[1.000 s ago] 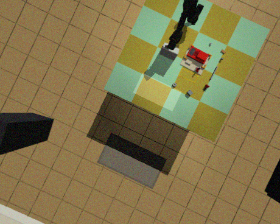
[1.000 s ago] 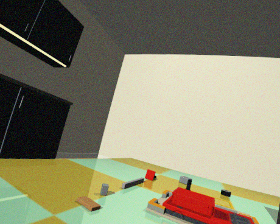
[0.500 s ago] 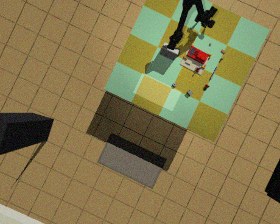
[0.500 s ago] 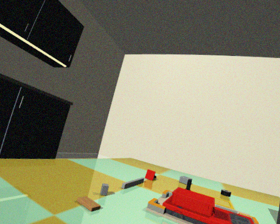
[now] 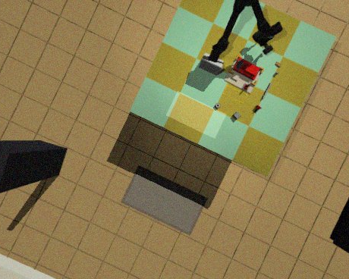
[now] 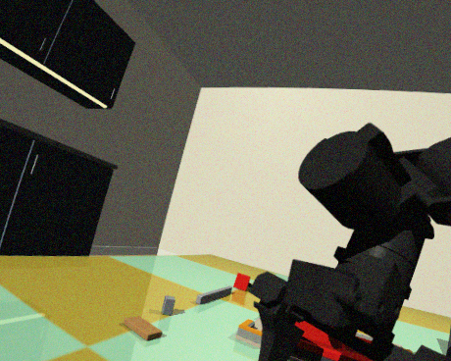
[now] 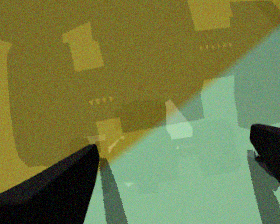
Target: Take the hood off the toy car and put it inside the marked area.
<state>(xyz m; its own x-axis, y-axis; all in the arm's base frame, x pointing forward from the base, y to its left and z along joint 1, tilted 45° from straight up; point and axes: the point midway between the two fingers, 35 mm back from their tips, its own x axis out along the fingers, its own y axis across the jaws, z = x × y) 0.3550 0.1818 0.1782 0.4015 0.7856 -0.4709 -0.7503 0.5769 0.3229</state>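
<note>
Right now my gripper tip is 20 mm past the hood, 220 mm to the left of it and 30 mm below it. The rest, counted from my gripper tip: grey bar: 160 mm ahead, 340 mm to the right; then brown plank: 190 mm ahead, 90 mm to the right; then black wheel: 200 mm behind, 580 mm to the right.
</note>
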